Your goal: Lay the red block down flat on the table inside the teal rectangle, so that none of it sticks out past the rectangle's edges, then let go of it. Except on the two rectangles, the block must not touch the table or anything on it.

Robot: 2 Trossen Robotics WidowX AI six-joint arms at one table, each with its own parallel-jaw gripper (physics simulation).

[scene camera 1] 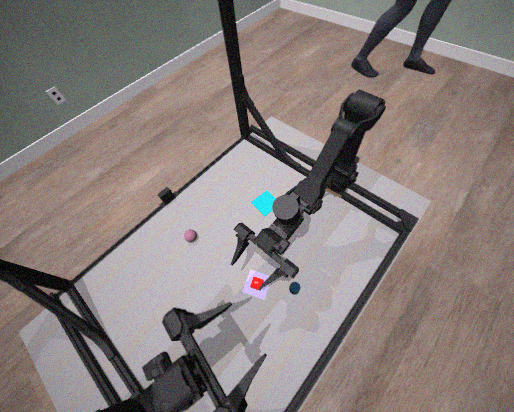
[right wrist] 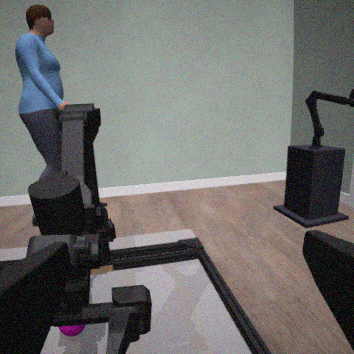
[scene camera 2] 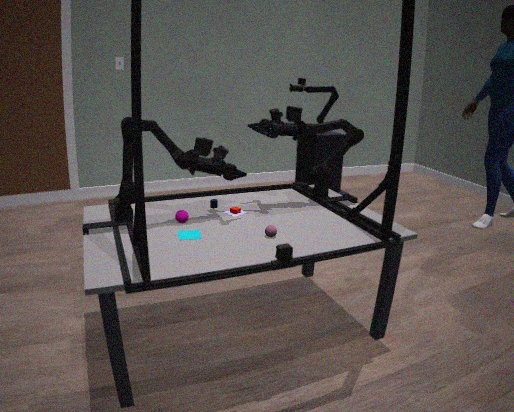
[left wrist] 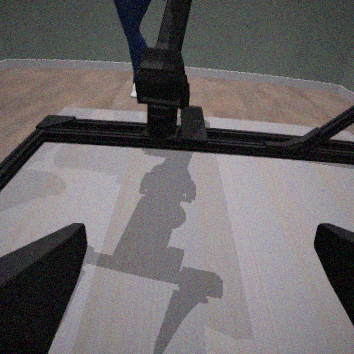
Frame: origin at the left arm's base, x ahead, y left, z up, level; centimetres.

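Seen in the pictures: left gripper, fingertip midpoint: [scene camera 1: 244, 277] [scene camera 2: 242, 172] [left wrist: 202, 235]; right gripper, fingertip midpoint: [scene camera 1: 247, 327] [right wrist: 187, 248] [scene camera 2: 250, 127]; left arm's base at its link origin: [scene camera 1: 338, 185] [scene camera 2: 124, 220]; right arm's base at its link origin: [scene camera 2: 320, 196] [left wrist: 160, 131].
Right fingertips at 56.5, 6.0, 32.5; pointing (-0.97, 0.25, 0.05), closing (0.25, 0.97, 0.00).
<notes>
Pixels of each thing's middle, then the offset from my right fingertips to it, as dx, dy, dz. "*": a spot on its surface instead.
- red block at the middle of its body: [scene camera 1: 257, 283] [scene camera 2: 235, 210] -10.3, -9.0, -33.5
- pale lavender rectangle at a spot on its surface: [scene camera 1: 260, 295] * -8.2, -6.1, -34.3
- teal rectangle at a spot on its surface: [scene camera 2: 190, 235] [scene camera 1: 263, 201] * -35.6, -25.2, -34.3
- dark blue cylinder at the middle of its body: [scene camera 1: 294, 288] [scene camera 2: 214, 203] -15.9, +1.1, -32.9
- pink ball at the middle of its body: [scene camera 2: 270, 231] [scene camera 1: 190, 235] -9.1, -37.1, -32.3
- magenta ball at the middle of its body: [right wrist: 71, 321] [scene camera 2: 181, 216] -34.5, -11.6, -31.9
- black box at a spot on its surface: [scene camera 2: 284, 252] [scene camera 1: 165, 192] * -15.8, -57.3, -30.7
The red block [scene camera 1: 256, 283] [scene camera 2: 235, 210] lies on the pale lavender rectangle [scene camera 1: 260, 295] [scene camera 2: 235, 215]. The teal rectangle [scene camera 1: 263, 203] [scene camera 2: 190, 235] shows bright cyan and has no block on it; the left arm partly covers its right corner in scene camera 1. My left gripper [scene camera 1: 247, 276] [scene camera 2: 243, 175] [left wrist: 202, 235] is open and empty, above the table near the block, one finger over the block's edge in scene camera 1. My right gripper [scene camera 1: 248, 330] [scene camera 2: 251, 126] [right wrist: 187, 248] is open and empty, higher up. The block does not show in either wrist view.
A dark blue cylinder [scene camera 1: 294, 288] [scene camera 2: 214, 203] stands near the lavender rectangle. A pink ball [scene camera 1: 190, 235] [scene camera 2: 270, 230] and a magenta ball [scene camera 2: 182, 216] [right wrist: 72, 330] rest on the table. A black box [scene camera 1: 166, 195] [scene camera 2: 284, 252] sits at the table frame's edge. Dark posts rise from the frame.
</notes>
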